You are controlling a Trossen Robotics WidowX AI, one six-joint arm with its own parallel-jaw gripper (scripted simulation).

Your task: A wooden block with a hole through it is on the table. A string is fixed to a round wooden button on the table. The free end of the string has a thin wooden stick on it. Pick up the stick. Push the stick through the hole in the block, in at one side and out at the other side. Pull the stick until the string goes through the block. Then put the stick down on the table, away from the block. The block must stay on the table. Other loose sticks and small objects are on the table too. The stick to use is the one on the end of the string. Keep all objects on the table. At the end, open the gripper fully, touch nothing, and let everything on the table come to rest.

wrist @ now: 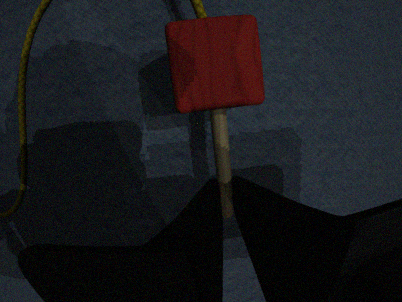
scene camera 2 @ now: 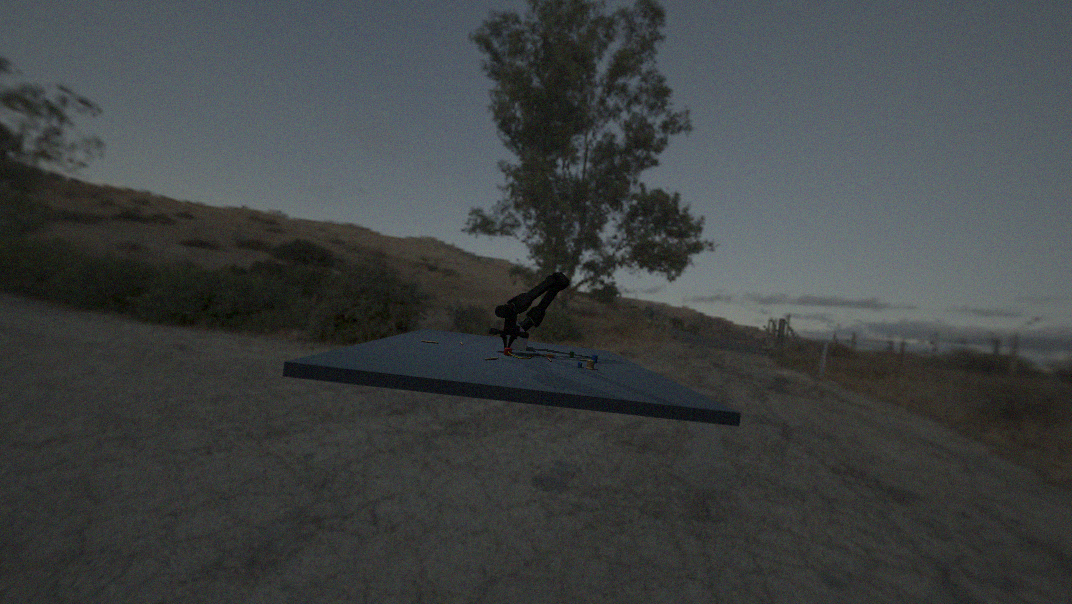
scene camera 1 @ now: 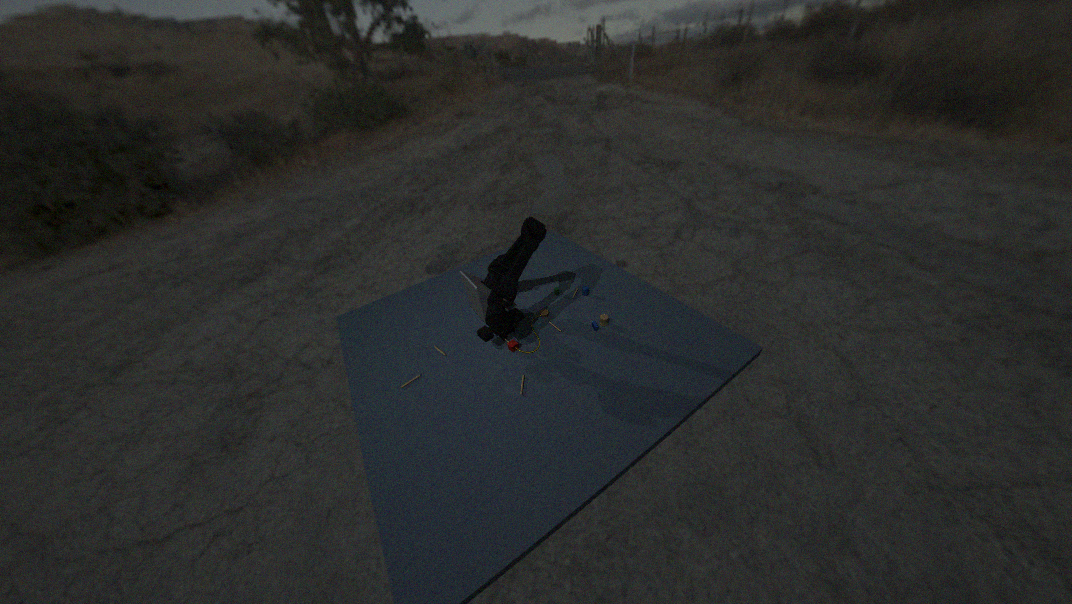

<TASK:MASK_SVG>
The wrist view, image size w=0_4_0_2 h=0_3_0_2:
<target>gripper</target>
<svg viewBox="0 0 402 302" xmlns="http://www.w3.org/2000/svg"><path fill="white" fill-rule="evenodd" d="M217 178L209 179L176 219L142 246L88 247L41 243L24 248L20 255L17 255L20 271L45 302L222 302L224 223ZM232 176L236 222L244 236L245 246L253 261L252 265L256 269L266 302L402 302L402 198L370 210L367 208L362 212L354 212L353 215L338 216L306 204L303 206L296 200L293 202L286 196L278 195L269 188L257 186L256 183L249 182L241 176Z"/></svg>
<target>red block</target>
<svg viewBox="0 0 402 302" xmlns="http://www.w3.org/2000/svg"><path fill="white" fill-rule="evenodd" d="M254 15L229 15L229 17L220 15L220 17L184 19L184 21L169 22L165 26L164 34L166 46L168 46L166 54L168 54L170 75L172 75L170 82L172 82L174 106L176 106L177 112L189 114L189 112L250 106L250 104L258 106L258 104L265 102L260 34L258 34L257 19Z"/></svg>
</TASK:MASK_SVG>
